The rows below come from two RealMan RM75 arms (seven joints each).
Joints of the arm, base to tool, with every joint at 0 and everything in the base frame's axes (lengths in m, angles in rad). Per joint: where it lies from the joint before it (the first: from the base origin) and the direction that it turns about. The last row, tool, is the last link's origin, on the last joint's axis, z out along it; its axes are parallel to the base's.
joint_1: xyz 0.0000 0.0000 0.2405 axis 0 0 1
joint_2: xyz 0.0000 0.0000 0.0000 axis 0 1 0
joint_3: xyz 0.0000 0.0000 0.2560 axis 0 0 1
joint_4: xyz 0.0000 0.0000 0.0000 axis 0 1 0
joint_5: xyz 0.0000 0.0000 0.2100 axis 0 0 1
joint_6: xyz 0.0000 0.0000 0.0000 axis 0 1 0
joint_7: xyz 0.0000 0.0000 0.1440 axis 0 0 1
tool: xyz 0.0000 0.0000 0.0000
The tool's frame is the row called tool.
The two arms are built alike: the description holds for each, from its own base.
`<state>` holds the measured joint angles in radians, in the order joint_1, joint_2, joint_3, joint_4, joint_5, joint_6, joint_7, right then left.
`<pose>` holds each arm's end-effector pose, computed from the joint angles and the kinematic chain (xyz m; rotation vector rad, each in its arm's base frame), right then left.
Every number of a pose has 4 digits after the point. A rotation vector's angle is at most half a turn.
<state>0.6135 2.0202 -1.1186 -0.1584 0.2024 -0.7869 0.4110 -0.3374 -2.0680 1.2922 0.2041 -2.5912 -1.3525 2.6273</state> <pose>0.3617 0.4063 0.0772 -1.0948 0.9406 0.7925 -0.3172 0.3021 -0.0046 -1.8655 -0.4632 -0.9262</pose>
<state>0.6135 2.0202 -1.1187 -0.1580 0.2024 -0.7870 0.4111 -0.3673 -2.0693 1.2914 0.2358 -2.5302 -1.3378 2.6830</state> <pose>0.3618 0.4063 0.0771 -1.0949 0.9409 0.7923 -0.3019 0.3133 -0.0093 -1.9370 -0.3401 -0.8956</pose>
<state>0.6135 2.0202 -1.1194 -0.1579 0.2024 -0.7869 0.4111 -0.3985 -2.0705 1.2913 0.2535 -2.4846 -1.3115 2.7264</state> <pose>0.3617 0.4063 0.0770 -1.0956 0.9408 0.7920 -0.2906 0.3236 -0.0143 -1.9900 -0.2501 -0.8578</pose>
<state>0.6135 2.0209 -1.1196 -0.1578 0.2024 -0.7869 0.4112 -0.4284 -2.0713 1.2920 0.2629 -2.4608 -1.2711 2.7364</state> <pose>0.3616 0.4062 0.0766 -1.0960 0.9416 0.7921 -0.2833 0.3341 -0.0183 -2.0218 -0.2180 -0.8269</pose>
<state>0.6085 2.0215 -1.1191 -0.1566 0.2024 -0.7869 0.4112 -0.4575 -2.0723 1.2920 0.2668 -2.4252 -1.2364 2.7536</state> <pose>0.3639 0.4041 0.0761 -1.0929 0.9456 0.7873 -0.2764 0.3422 -0.0239 -2.0631 -0.1745 -0.7891</pose>
